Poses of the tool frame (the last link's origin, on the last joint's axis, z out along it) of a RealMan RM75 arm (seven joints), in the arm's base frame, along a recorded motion.
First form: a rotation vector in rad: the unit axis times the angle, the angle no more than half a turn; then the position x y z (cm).
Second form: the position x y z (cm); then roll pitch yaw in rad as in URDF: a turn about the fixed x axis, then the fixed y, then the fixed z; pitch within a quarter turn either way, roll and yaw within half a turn. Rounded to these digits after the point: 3 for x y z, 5 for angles.
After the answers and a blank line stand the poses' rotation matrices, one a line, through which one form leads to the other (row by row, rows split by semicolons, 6 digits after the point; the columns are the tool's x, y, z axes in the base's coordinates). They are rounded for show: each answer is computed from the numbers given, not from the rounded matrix.
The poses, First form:
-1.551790 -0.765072 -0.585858 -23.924 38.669 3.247
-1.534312 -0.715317 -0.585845 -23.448 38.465 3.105
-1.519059 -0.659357 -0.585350 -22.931 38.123 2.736
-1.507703 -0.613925 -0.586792 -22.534 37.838 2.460
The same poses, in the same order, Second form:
-23.924 38.669 3.247 -1.75854 -0.84298 0.20523
-23.448 38.465 3.105 -1.70077 -0.81983 0.14372
-22.931 38.123 2.736 -1.64613 -0.79004 0.08114
-22.534 37.838 2.460 -1.60642 -0.76521 0.03254

0.651279 0.756153 -0.063785; 0.135573 -0.033241 0.990210; 0.746630 -0.653550 -0.124163
0.675309 0.735955 -0.048245; 0.097727 -0.024452 0.994913; 0.731031 -0.676589 -0.088436
0.701503 0.712135 -0.027532; 0.057047 -0.017602 0.998216; 0.710380 -0.701822 -0.052973
0.720854 0.693043 -0.007851; 0.023463 -0.013081 0.999639; 0.692690 -0.720778 -0.025691

